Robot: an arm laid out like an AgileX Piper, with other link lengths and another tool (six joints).
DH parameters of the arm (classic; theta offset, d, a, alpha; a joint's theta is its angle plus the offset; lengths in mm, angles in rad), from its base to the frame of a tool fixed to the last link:
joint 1: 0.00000 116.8 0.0 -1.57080
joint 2: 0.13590 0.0 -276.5 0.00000
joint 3: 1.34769 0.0 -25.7 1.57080
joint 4: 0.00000 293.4 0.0 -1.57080
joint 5: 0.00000 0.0 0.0 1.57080
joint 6: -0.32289 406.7 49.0 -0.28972
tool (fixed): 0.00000 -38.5 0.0 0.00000
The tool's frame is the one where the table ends.
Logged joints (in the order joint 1, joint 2, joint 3, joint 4, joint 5, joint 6), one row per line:
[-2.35 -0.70 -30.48 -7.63 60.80 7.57]
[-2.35 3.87 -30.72 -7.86 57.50 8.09]
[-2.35 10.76 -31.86 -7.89 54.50 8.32]
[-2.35 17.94 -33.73 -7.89 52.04 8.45]
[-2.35 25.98 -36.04 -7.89 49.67 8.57]
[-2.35 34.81 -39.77 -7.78 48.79 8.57]
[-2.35 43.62 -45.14 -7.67 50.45 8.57]
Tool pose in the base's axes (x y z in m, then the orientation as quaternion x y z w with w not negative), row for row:
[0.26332 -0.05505 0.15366 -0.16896 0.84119 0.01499 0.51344]
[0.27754 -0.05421 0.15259 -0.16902 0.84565 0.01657 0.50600]
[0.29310 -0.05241 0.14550 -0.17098 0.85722 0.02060 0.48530]
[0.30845 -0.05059 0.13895 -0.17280 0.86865 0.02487 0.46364]
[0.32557 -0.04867 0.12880 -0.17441 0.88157 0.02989 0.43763]
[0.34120 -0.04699 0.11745 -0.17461 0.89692 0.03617 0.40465]
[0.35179 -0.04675 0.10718 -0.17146 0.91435 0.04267 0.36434]
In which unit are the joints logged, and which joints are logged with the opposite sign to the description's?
The joints are logged in degrees. Opposite sign: joint 1.
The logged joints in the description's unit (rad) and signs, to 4 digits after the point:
[0.0410 -0.0122 -0.5320 -0.1332 1.0612 0.1321]
[0.0410 0.0675 -0.5362 -0.1372 1.0036 0.1412]
[0.0410 0.1878 -0.5561 -0.1377 0.9512 0.1452]
[0.0410 0.3131 -0.5887 -0.1377 0.9083 0.1475]
[0.0410 0.4534 -0.6290 -0.1377 0.8669 0.1496]
[0.0410 0.6075 -0.6941 -0.1358 0.8515 0.1496]
[0.0410 0.7613 -0.7878 -0.1339 0.8805 0.1496]

